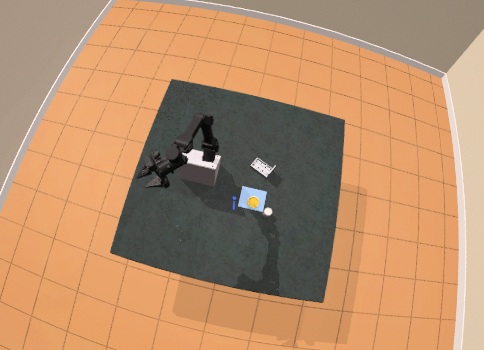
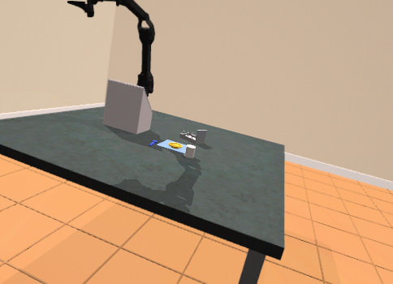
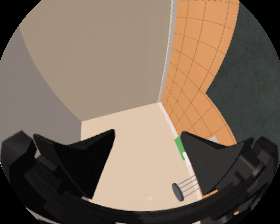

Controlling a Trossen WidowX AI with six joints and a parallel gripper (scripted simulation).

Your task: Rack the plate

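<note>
Now: gripper tip 54 cm short of the plate, 17 cm to the right of it and 59 cm above it. Round my gripper tip: dish rack: 58 cm ahead, 40 cm to the left, 58 cm below; then white cup: 63 cm ahead, 11 cm to the left, 58 cm below; then blue spoon: 43 cm ahead, 17 cm to the left, 60 cm below.
</note>
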